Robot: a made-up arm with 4 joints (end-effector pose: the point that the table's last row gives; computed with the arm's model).
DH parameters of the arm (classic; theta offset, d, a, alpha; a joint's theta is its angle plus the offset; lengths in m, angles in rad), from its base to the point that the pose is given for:
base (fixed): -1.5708 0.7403 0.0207 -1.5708
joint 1: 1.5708 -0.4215 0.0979 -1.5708
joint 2: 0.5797 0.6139 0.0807 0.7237
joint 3: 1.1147 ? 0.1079 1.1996
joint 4: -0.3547 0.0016 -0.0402 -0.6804
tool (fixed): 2.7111 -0.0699 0 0
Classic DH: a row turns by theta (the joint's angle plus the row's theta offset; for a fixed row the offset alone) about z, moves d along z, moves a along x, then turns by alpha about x.
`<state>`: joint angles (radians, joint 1 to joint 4).
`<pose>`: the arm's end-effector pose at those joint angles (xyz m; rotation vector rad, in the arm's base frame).
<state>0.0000 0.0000 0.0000 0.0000</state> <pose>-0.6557 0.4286 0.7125 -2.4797 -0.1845 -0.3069</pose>
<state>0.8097 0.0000 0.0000 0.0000</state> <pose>-0.6557 0.3093 1.0464 -1.6780 -0.0418 -0.3046</pose>
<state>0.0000 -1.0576 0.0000 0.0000</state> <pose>-0.5976 0.4286 0.4728 -2.0665 -0.5988 -1.5773</pose>
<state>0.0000 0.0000 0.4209 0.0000</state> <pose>-0.6349 0.4217 0.7302 -2.2759 0.1638 0.0040</pose>
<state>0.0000 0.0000 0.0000 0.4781</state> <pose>-0.6833 0.4224 0.7125 -2.4980 0.4154 -0.5026</pose>
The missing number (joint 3, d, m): -0.234
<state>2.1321 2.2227 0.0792 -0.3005</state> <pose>-0.2321 -0.2892 1.1129 0.1508 -1.3879 1.3970</pose>
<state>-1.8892 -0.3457 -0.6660 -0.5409</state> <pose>-0.6545 -0.3084 0.3392 1.0668 1.1946 -0.5269</pose>
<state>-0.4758 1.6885 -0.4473 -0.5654</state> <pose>-0.3491 0.4580 0.6336 -1.9934 -0.0940 1.6322</pose>
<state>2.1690 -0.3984 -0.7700 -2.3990</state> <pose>-0.6647 -0.1284 1.3147 -1.2278 -1.9405 -1.7219</pose>
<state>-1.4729 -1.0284 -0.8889 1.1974</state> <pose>-0.5604 -0.3489 0.2885 1.3138 1.6525 2.1078</pose>
